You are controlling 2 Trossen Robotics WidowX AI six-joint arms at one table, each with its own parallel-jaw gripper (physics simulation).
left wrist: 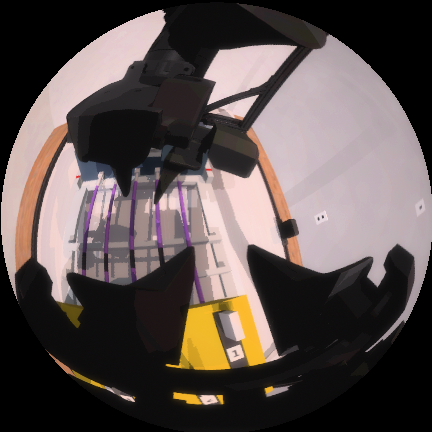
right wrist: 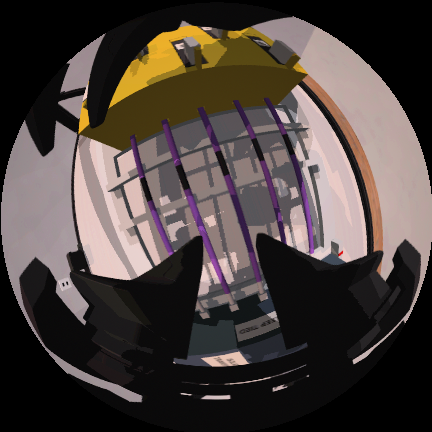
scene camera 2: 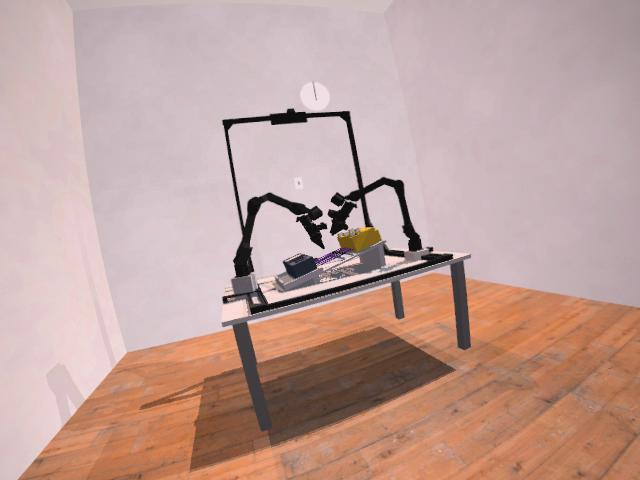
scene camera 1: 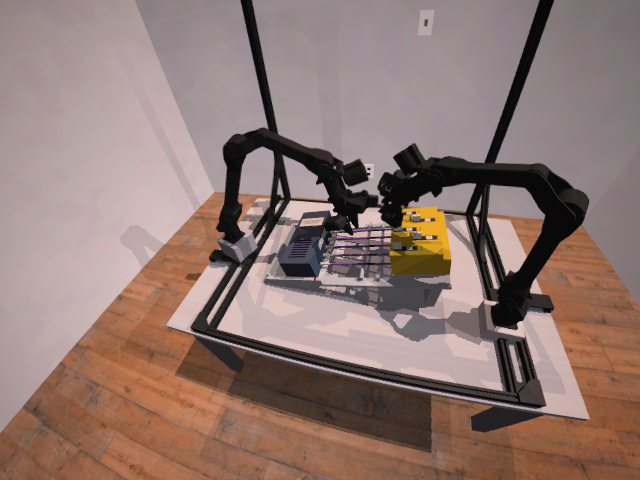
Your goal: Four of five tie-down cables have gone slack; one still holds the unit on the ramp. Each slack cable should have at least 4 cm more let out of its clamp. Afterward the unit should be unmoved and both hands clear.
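Observation:
The dark blue unit point(scene camera 1: 299, 264) point(scene camera 2: 299, 265) sits low on the pale ramp point(scene camera 1: 382, 282) point(scene camera 2: 297, 283). Several purple cables point(left wrist: 132, 220) point(right wrist: 243, 215) with black bands run side by side from it to the yellow clamp block point(scene camera 1: 421, 265) point(scene camera 2: 364, 240) point(right wrist: 200, 90). Which cables are slack is hard to tell. A grey clamp lever point(left wrist: 231, 326) stands by label 1. My left gripper point(left wrist: 220, 251) is partly open and empty, above the block's back cable-side edge. My right gripper point(right wrist: 229, 240) point(left wrist: 140, 198) is partly open and empty, above the cables near the unit.
The two wrists are close together above the ramp. A black frame point(scene camera 1: 336, 356) runs along the table's front edge, with uprights at both sides. Red marks point(left wrist: 208, 170) show beside the unit's end of the ramp. Sockets point(left wrist: 321, 217) are on the wall behind.

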